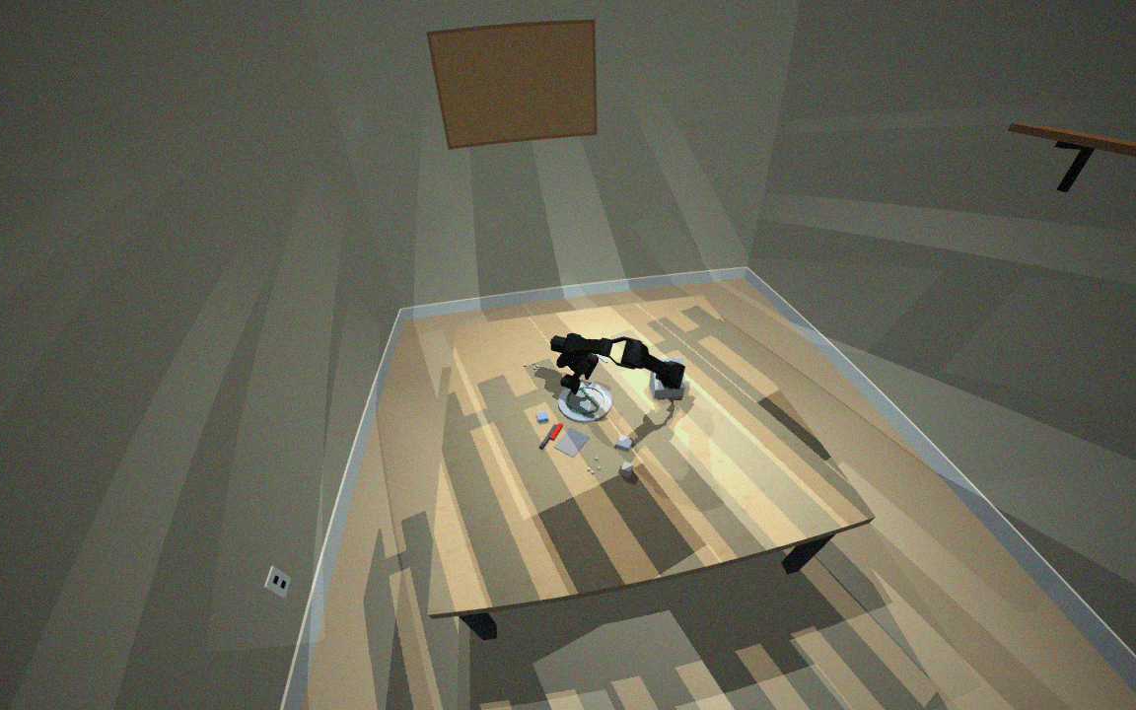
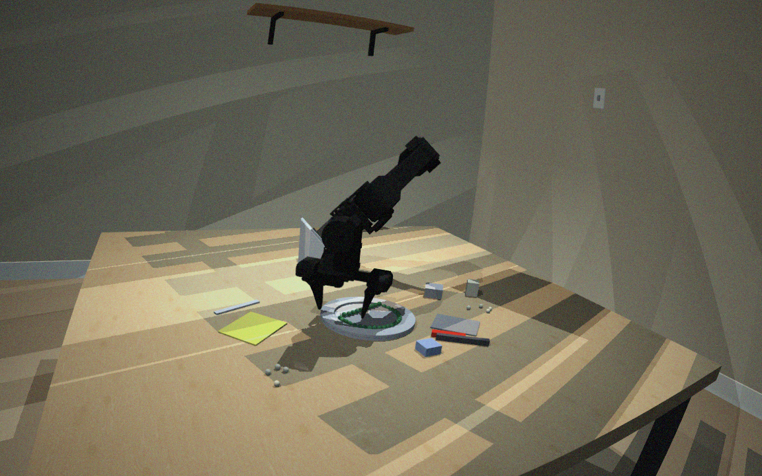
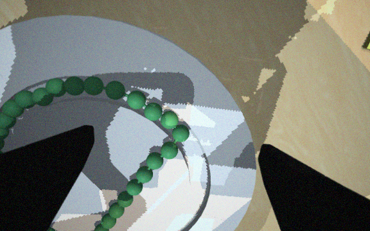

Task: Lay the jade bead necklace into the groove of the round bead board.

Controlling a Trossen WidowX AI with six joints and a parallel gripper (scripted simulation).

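Now: gripper tip 60 mm to the right of the round grey bead board and 10 mm above it. Also, from my gripper tip: grey rod: 130 mm behind, 180 mm to the right, 20 mm below; yellow sheet: 30 mm behind, 180 mm to the right, 20 mm below; blue block: 170 mm ahead, 100 mm to the left, 10 mm below.
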